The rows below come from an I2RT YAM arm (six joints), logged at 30 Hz.
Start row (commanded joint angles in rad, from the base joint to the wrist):
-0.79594 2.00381 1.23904 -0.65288 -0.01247 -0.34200
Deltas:
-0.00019 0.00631 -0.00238 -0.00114 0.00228 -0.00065
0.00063 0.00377 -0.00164 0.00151 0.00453 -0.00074
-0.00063 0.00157 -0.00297 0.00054 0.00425 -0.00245
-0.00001 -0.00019 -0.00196 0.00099 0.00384 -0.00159
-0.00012 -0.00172 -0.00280 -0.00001 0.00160 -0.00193
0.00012 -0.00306 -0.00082 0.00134 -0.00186 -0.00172
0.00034 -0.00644 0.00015 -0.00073 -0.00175 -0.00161
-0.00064 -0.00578 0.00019 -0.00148 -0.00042 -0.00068
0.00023 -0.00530 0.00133 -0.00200 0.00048 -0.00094
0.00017 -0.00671 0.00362 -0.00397 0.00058 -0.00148
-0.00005 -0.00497 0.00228 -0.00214 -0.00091 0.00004
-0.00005 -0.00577 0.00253 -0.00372 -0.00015 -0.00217
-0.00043 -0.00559 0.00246 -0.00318 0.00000 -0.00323
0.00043 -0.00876 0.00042 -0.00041 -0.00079 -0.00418
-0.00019 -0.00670 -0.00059 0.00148 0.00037 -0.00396
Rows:
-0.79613 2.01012 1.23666 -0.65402 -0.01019 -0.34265
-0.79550 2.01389 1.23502 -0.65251 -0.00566 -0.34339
-0.79613 2.01546 1.23205 -0.65197 -0.00141 -0.34584
-0.79614 2.01527 1.23009 -0.65098 0.00243 -0.34743
-0.79626 2.01355 1.22729 -0.65099 0.00403 -0.34936
-0.79614 2.01049 1.22647 -0.64965 0.00217 -0.35108
-0.79580 2.00405 1.22662 -0.65038 0.00042 -0.35269
-0.79644 1.99827 1.22681 -0.65186 0.00000 -0.35337
-0.79621 1.99297 1.22814 -0.65386 0.00048 -0.35431
-0.79604 1.98626 1.23176 -0.65783 0.00106 -0.35579
-0.79609 1.98129 1.23404 -0.65997 0.00015 -0.35575
-0.79614 1.97552 1.23657 -0.66369 0.00000 -0.35792
-0.79657 1.96993 1.23903 -0.66687 0.00000 -0.36115
-0.79614 1.96117 1.23945 -0.66728 -0.00079 -0.36533
-0.79633 1.95447 1.23886 -0.66580 -0.00042 -0.36929

